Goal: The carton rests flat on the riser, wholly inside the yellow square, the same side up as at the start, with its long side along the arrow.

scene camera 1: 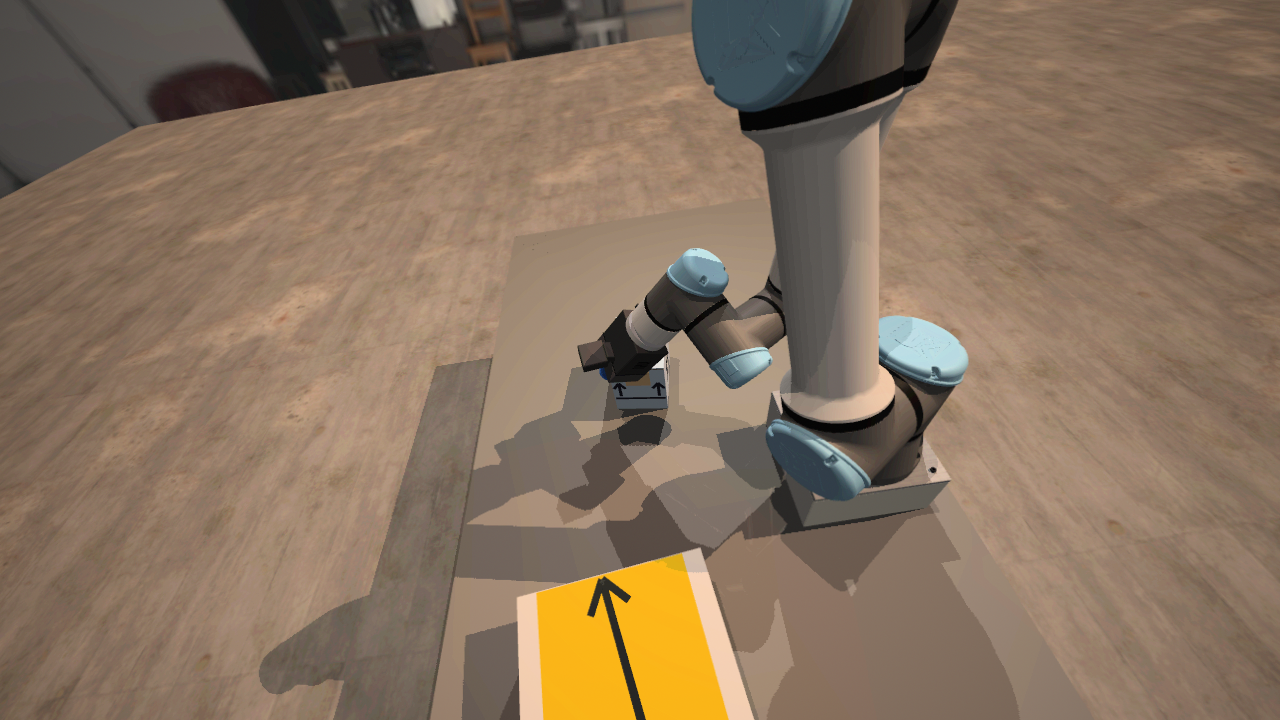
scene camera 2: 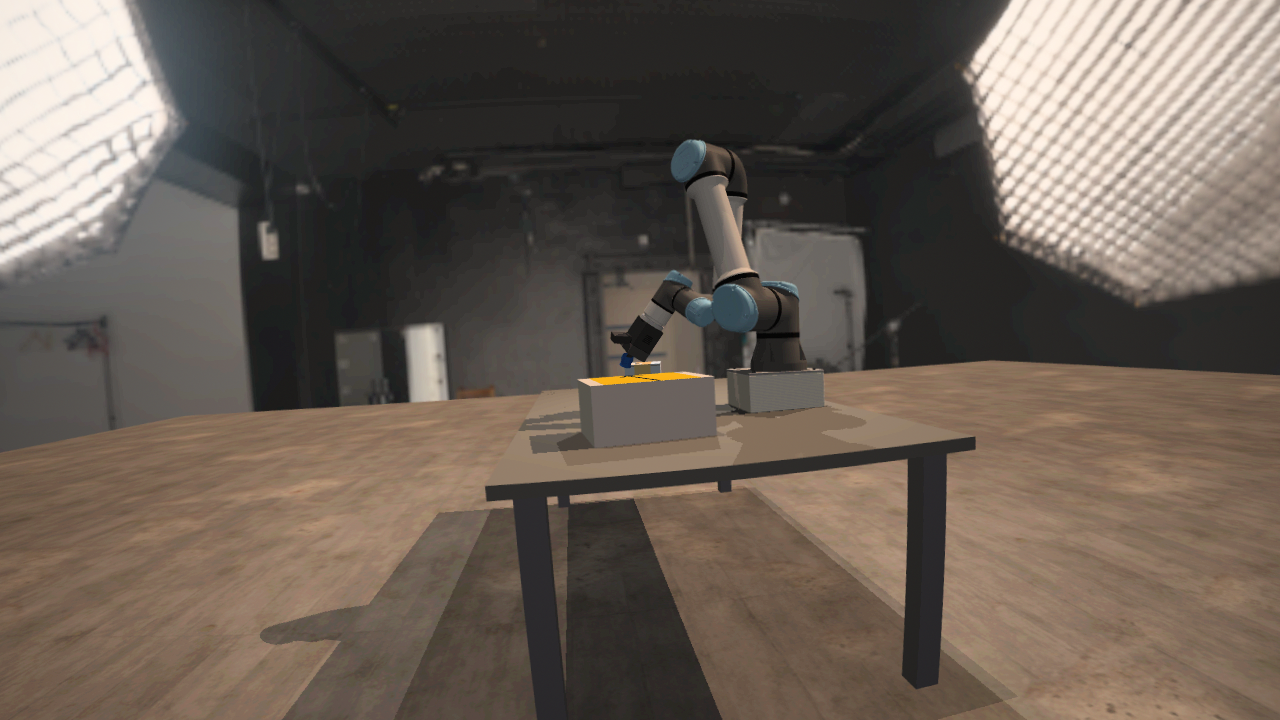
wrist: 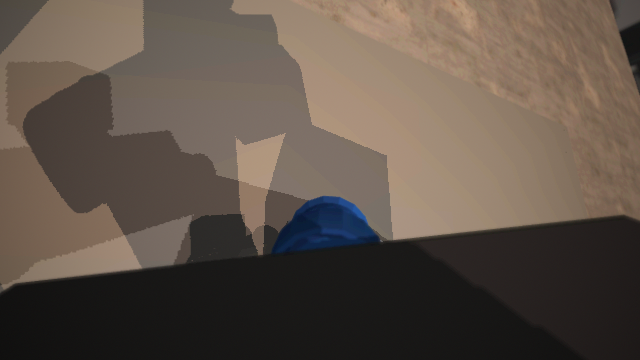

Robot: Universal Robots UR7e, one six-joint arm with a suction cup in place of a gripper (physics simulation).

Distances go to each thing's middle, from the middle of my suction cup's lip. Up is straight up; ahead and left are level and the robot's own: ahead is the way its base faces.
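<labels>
The carton (scene camera 1: 652, 390) is 60 mm behind my suction cup, 70 mm to the right of it and 70 mm below it. And there's the riser (scene camera 1: 651, 634), which is 20 mm ahead of the suction cup, but 450 mm to the left of it and 80 mm below it.
</labels>
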